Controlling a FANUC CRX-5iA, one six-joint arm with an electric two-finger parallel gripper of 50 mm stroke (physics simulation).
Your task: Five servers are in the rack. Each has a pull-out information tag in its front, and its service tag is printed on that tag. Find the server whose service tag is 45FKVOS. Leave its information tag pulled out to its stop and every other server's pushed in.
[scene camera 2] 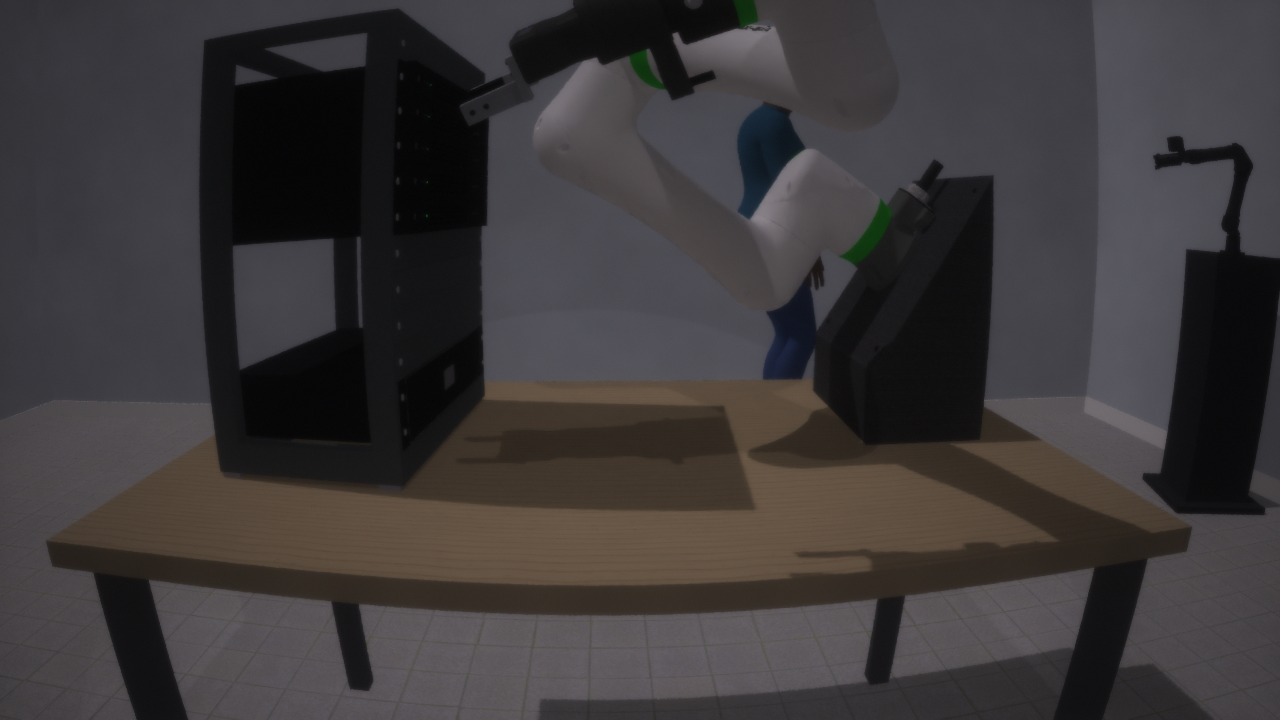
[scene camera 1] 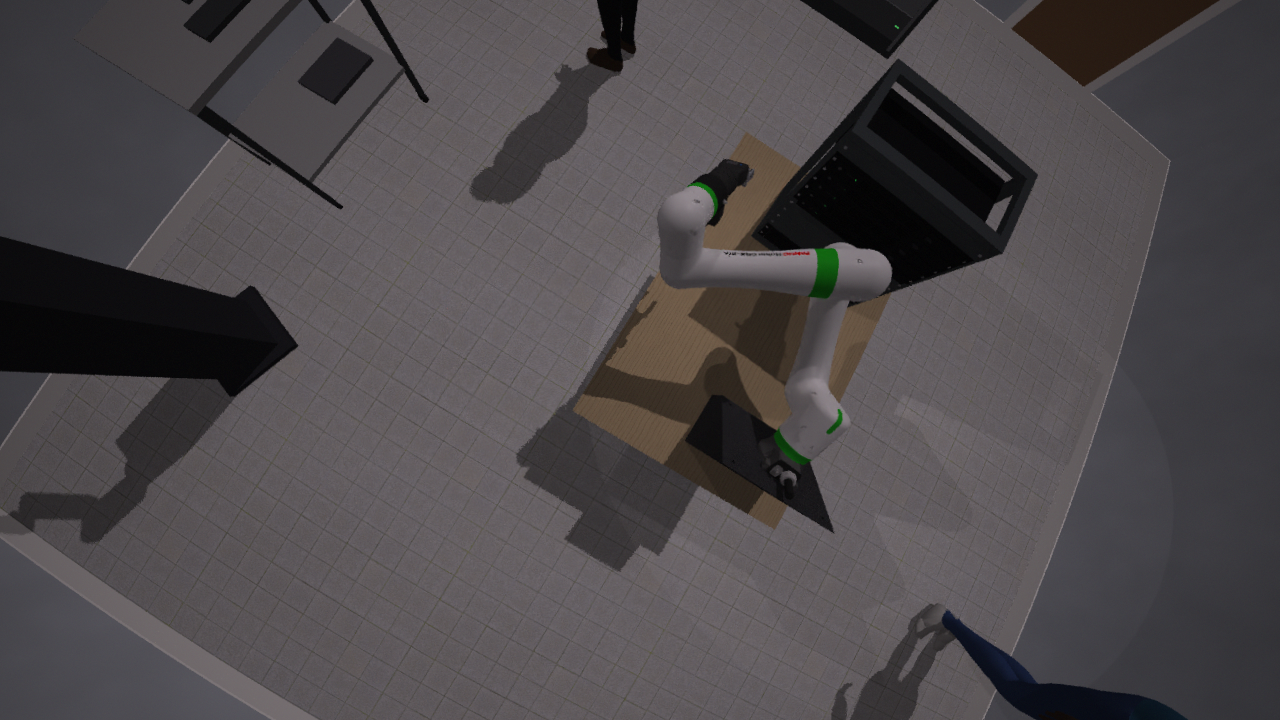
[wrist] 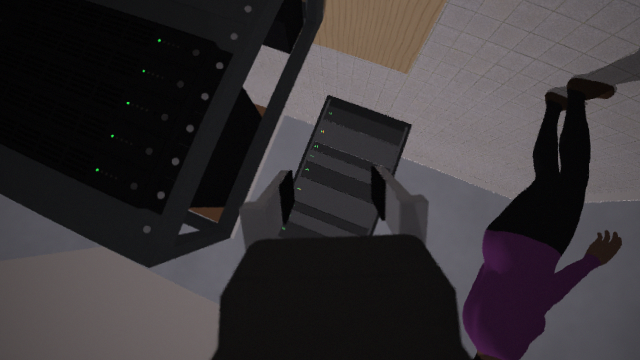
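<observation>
A dark rack is visible. So is my gripper, which appears in the wrist view and in scene camera 1 as well.
</observation>
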